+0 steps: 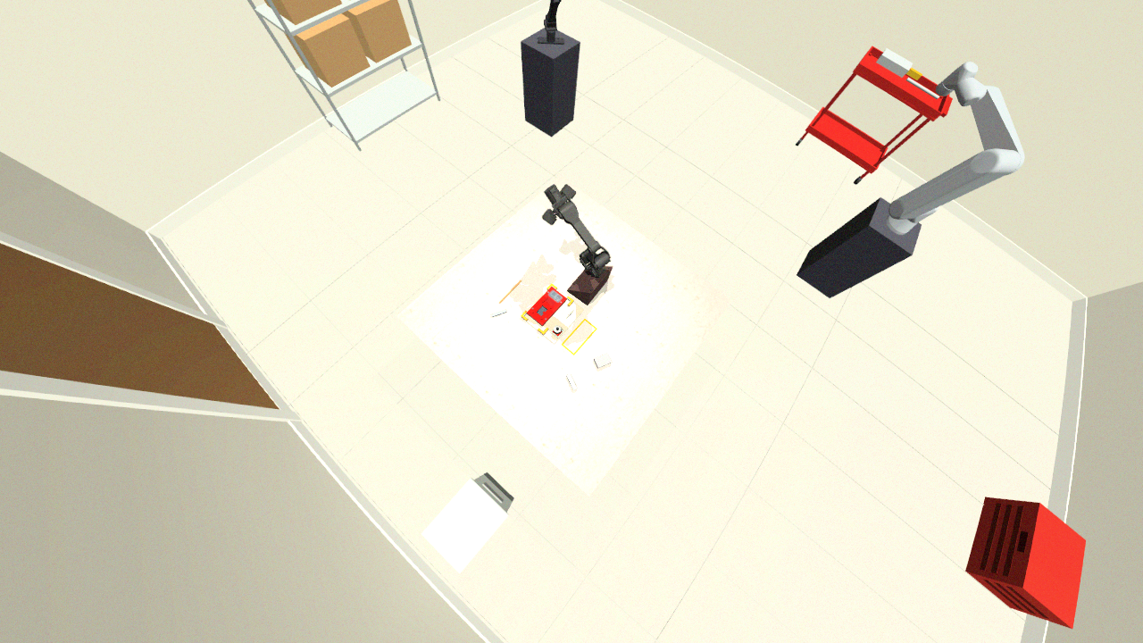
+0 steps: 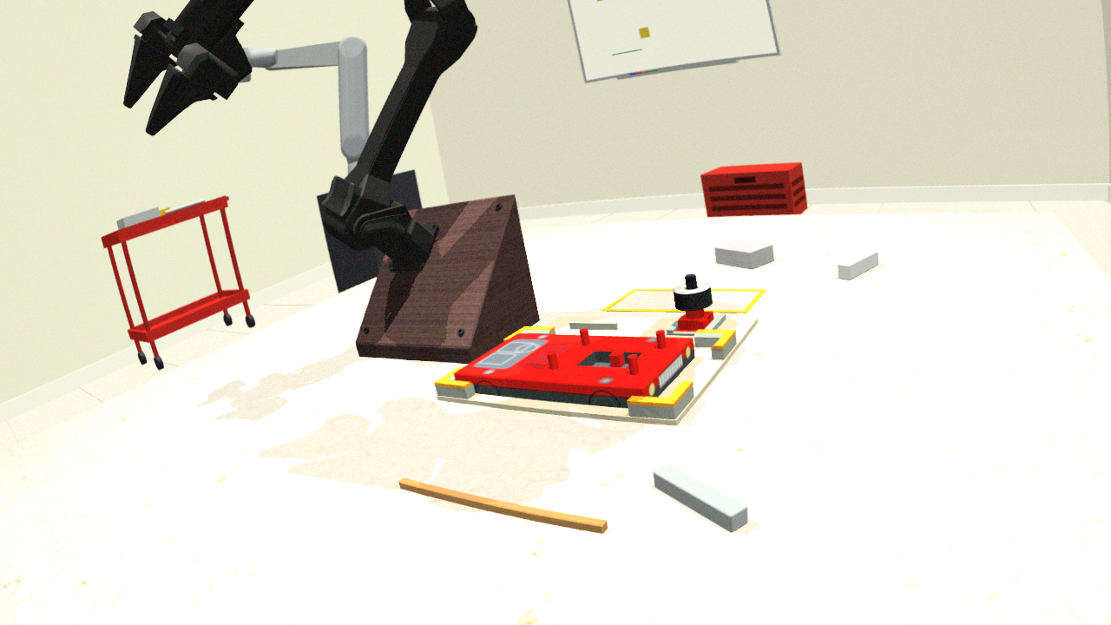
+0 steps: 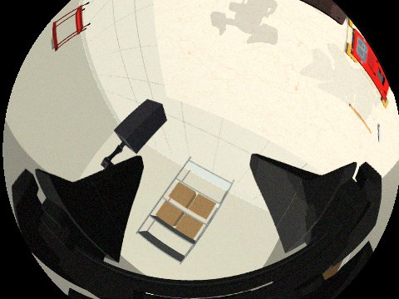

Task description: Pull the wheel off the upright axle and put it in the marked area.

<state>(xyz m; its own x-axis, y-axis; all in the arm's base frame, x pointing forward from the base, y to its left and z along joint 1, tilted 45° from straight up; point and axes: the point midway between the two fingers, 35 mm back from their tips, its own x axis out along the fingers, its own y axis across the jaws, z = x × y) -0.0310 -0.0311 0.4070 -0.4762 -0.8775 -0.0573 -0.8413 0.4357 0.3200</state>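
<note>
The wheel is 400 mm ahead of my gripper tip, 350 mm to the left of it and 320 mm below it. Also, from my gripper tip: black upright axle 400 mm ahead, 350 mm to the left, 320 mm below; wooden stick 380 mm ahead, 10 mm to the left, 350 mm below.
</note>
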